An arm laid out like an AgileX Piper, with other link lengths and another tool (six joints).
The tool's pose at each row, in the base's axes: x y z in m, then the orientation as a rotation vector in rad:
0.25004, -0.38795, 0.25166, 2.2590, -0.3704, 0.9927
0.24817, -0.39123, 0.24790, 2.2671, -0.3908, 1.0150
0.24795, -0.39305, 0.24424, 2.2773, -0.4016, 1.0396
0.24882, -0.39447, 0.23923, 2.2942, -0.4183, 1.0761
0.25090, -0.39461, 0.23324, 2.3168, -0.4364, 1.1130
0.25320, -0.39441, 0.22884, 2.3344, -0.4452, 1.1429
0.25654, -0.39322, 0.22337, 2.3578, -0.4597, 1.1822
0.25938, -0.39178, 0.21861, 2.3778, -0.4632, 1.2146
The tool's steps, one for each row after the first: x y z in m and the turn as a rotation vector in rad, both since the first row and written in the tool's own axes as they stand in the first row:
-0.00403, 0.00174, 0.00302, 0.0118, 0.0051, 0.0236
-0.00687, 0.00162, 0.00597, 0.0282, 0.0131, 0.0416
-0.00997, 0.00007, 0.00995, 0.0542, 0.0239, 0.0690
-0.01298, -0.00345, 0.01428, 0.0852, 0.0321, 0.0983
-0.01467, -0.00664, 0.01769, 0.1109, 0.0403, 0.1178
-0.01645, -0.01155, 0.02159, 0.1446, 0.0499, 0.1453
-0.01804, -0.01610, 0.02468, 0.1745, 0.0594, 0.1623

